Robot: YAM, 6 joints.
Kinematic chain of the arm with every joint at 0, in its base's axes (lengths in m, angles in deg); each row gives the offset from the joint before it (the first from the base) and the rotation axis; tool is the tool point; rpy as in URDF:
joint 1: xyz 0 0 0.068 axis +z
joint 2: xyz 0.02 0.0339 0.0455 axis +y
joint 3: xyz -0.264 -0.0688 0 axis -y
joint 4: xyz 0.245 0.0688 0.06 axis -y
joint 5: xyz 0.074 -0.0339 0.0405 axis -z
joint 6: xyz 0.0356 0 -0.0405 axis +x
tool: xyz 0 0 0 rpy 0 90 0
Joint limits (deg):
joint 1: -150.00..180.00
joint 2: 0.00..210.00
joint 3: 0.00..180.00
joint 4: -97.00..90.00
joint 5: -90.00..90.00
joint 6: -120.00..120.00
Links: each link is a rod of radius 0.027 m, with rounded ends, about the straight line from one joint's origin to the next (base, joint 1, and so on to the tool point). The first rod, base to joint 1, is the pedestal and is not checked.
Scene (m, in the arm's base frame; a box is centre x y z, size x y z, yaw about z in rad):
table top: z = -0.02
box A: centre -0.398 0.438 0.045 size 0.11 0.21 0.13 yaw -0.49
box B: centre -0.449 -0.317 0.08 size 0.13 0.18 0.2 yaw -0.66
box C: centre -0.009 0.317 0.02 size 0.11 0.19 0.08 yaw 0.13
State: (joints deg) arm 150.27 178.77 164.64 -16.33 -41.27 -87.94
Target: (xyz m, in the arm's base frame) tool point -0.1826 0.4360 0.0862
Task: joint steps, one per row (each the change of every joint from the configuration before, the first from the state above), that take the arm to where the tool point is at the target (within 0.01 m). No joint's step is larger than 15 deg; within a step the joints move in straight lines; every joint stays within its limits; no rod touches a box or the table.
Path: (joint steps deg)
1: -4.73 -13.84 -2.70 -8.81 13.84 4.33
2: -4.73 -13.84 -2.70 -8.82 13.84 4.33
3: -4.73 -13.84 -2.70 -8.81 13.84 4.33
4: -4.72 -13.84 -2.70 -8.81 13.85 4.33
5: -5.36 5.29 -10.35 -1.92 -13.66 -4.33
6: -5.36 5.28 -10.35 -1.91 -13.65 -4.33
7: -5.36 5.29 -10.35 -1.91 -13.65 -4.33
8: -5.36 5.28 -10.34 -1.91 -13.65 -4.33

